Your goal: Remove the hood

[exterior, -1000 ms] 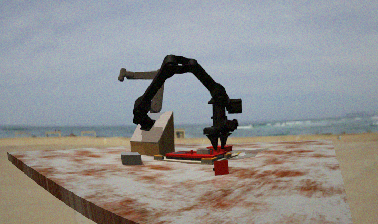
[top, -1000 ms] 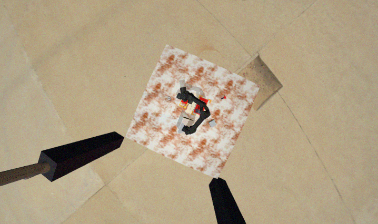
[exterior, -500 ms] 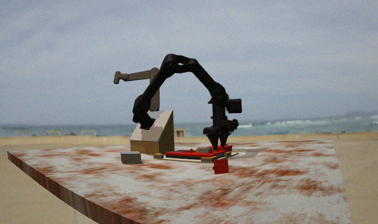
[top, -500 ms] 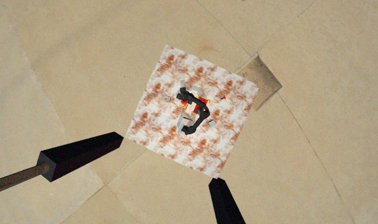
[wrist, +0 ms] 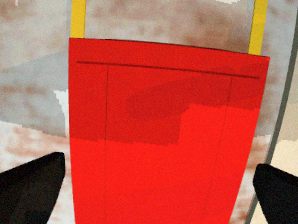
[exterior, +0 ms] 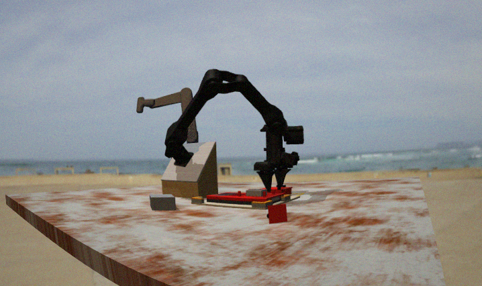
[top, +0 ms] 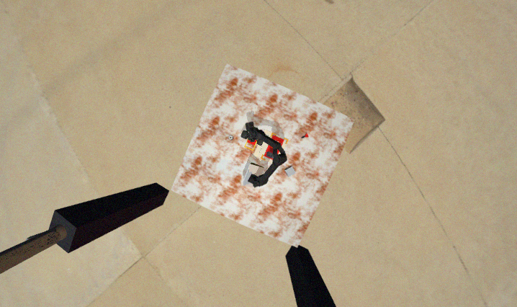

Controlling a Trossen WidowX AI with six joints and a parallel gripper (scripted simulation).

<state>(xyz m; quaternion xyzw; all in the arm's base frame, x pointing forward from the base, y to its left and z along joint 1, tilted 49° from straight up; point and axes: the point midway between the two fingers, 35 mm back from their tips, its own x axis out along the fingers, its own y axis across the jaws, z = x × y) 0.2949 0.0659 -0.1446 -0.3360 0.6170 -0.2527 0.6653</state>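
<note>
Right now the red hood is right at my gripper tip.
</note>
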